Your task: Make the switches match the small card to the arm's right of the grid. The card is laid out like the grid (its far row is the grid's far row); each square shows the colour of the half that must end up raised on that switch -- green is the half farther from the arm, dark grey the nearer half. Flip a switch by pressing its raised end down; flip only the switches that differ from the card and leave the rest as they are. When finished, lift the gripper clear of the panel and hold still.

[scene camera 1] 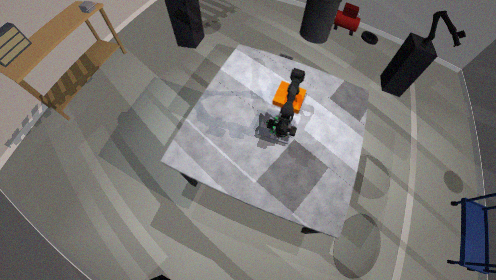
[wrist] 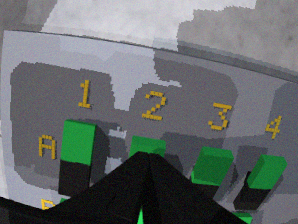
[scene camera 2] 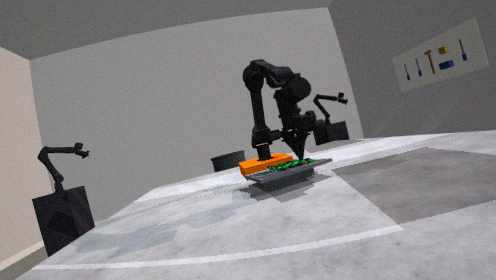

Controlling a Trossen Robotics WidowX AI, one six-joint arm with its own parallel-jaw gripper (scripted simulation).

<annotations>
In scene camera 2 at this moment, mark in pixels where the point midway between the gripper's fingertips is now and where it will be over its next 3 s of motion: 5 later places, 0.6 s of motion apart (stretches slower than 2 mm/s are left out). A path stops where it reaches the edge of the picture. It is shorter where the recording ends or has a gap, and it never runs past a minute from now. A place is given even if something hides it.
The gripper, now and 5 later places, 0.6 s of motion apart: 301,159; 301,160; 302,160; 297,139; 302,150; 304,157
</annotations>
